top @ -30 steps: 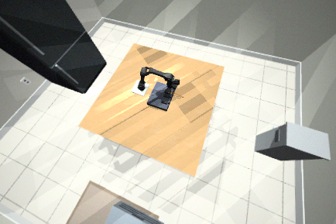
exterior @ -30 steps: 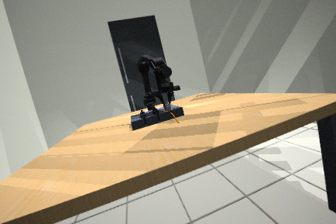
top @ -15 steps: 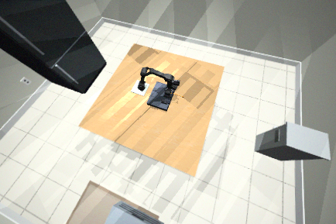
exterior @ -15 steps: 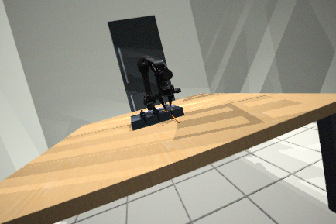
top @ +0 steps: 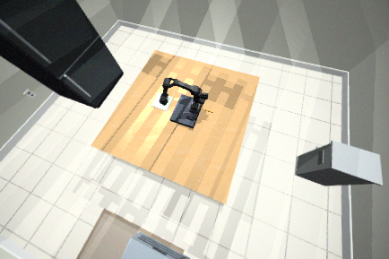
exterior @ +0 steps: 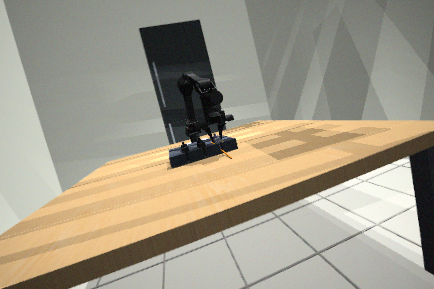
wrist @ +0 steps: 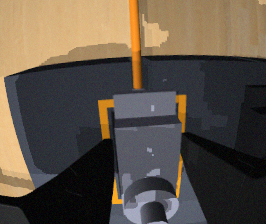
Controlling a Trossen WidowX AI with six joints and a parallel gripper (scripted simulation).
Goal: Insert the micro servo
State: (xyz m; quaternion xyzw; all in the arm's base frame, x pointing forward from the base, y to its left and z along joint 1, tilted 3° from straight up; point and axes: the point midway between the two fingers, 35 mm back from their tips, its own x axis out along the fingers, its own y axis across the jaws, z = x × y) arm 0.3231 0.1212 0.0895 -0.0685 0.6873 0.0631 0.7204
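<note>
My gripper tip is now 110 mm past the dark robot deck, 100 mm to the left of it and 30 mm above it.
</note>
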